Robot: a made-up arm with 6 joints.
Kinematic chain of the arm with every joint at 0, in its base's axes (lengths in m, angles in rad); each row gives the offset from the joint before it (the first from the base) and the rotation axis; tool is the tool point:
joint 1: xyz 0 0 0.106 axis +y
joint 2: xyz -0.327 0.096 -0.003 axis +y
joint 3: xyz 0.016 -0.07 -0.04 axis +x
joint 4: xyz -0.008 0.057 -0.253 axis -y
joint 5: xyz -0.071 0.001 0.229 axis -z
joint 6: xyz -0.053 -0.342 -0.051 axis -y
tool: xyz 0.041 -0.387 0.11
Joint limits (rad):
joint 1: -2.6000..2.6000
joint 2: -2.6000..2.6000
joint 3: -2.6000..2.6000
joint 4: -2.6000..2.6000
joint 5: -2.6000..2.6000
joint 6: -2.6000..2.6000
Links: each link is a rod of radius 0.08 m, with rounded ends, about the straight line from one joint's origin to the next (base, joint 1, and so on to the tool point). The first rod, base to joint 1, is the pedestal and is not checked.
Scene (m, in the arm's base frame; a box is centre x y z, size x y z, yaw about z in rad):
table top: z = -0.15
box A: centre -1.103 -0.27 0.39 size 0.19 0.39 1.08 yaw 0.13
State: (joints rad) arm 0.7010 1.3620 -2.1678 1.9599 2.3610 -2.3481
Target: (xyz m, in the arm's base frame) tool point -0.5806 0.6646 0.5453
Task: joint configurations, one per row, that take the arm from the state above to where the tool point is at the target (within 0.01 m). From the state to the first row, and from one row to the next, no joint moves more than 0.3 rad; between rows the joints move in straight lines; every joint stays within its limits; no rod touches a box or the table.
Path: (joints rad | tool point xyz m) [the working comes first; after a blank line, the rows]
Joints at the target: 1.9708 0.2778 -0.1077 2.6000 2.6000 -2.6000
Straight joint move there: touches box A.

1: 0.9179 1.2265 -2.0108 2.0513 2.4407 -2.4321 | -0.5429 -0.9232 0.3543
2: 1.1348 1.0909 -1.8538 2.1426 2.5203 -2.5160 | -0.6542 -0.8215 0.5281
3: 1.3517 0.9554 -1.6969 2.2340 2.6000 -2.6000 | -0.7052 -0.6794 0.7035
4: 1.4549 0.8424 -1.4320 2.2950 2.6000 -2.6000 | -0.8100 -0.4804 0.7939
5: 1.5580 0.7295 -1.1671 2.3560 2.6000 -2.6000 | -0.8691 -0.2459 0.8383
6: 1.6612 0.6166 -0.9023 2.4170 2.6000 -2.6000 | -0.8758 0.0054 0.8334
7: 1.7644 0.5037 -0.6374 2.4780 2.6000 -2.6000 | -0.8279 0.2538 0.7796
8: 1.8676 0.3907 -0.3726 2.5390 2.6000 -2.6000 | -0.7274 0.4794 0.6810
9: 1.9708 0.2778 -0.1077 2.6000 2.6000 -2.6000 | -0.5806 0.6646 0.5453

